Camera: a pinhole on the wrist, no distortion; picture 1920 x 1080 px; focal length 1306.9 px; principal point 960.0 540.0 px. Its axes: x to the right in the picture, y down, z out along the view. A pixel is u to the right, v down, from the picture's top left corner.
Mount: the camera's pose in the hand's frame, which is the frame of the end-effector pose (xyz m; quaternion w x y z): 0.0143 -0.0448 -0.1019 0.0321 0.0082 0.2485 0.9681
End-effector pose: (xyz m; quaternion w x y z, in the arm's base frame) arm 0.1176 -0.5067 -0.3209 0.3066 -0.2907 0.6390 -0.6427
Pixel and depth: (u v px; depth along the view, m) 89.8 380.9 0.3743
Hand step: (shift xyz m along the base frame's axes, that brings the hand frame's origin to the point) -0.0185 -0.3431 -0.1605
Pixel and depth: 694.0 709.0 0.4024
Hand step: 0.1453 -0.2580 -0.0956
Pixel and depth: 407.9 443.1 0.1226
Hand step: -0.0440 -0.0546 -0.0199
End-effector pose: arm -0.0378 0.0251 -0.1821 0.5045 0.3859 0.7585 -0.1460
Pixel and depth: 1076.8 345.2 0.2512
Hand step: 0.1457 0.0123 -0.0283
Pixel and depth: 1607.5 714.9 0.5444
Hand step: 0.4397 -0.2437 0.0570
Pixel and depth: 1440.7 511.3 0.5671
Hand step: 0.4727 -0.1478 0.0216
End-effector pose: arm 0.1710 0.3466 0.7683 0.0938 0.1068 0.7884 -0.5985
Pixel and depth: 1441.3 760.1 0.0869
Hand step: 0.0109 0.0136 0.0220
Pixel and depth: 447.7 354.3 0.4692
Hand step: -0.1386 -0.1958 -0.3430
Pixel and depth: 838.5 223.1 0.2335
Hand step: -0.0109 -0.0400 -0.1396
